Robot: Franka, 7 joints.
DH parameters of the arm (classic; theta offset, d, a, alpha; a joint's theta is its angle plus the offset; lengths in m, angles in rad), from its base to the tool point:
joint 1: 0 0.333 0 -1.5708
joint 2: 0 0 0 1.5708
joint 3: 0 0.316 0.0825 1.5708
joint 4: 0 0 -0.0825 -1.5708
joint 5: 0 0.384 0 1.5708
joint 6: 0 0 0.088 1.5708
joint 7: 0 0.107 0 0
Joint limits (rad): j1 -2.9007..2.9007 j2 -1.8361..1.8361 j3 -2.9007..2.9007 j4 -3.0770..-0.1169 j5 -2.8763..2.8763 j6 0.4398..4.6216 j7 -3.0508..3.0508
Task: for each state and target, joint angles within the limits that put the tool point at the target. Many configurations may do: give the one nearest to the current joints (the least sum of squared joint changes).
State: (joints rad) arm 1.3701 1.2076 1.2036 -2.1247 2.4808 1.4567 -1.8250
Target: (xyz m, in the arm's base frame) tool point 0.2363 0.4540 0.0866
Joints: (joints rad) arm 0.4998 0.8577 0.4303 -2.2955 2.5829 1.3511 -1.8250
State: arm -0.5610 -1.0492 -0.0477 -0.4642 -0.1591 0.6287 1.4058
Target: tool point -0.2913 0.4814 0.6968
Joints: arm -0.9750 -1.3688 0.1480 -0.3427 -0.0545 0.5919 1.4058
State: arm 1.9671 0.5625 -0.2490 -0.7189 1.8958 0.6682 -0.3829
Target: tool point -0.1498 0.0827 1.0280
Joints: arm 2.0195 0.0105 -0.1952 -0.4480 2.0059 0.6716 -0.3829
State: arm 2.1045 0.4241 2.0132 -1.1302 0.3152 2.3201 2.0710
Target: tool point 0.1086 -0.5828 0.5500
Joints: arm 2.4762 -0.0200 2.3890 -1.8165 0.3221 2.0904 2.0710
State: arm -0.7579 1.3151 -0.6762 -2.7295 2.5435 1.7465 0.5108
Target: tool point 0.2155 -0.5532 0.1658
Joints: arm -0.5459 0.7738 -0.7617 -2.1275 2.6117 1.6131 0.5108
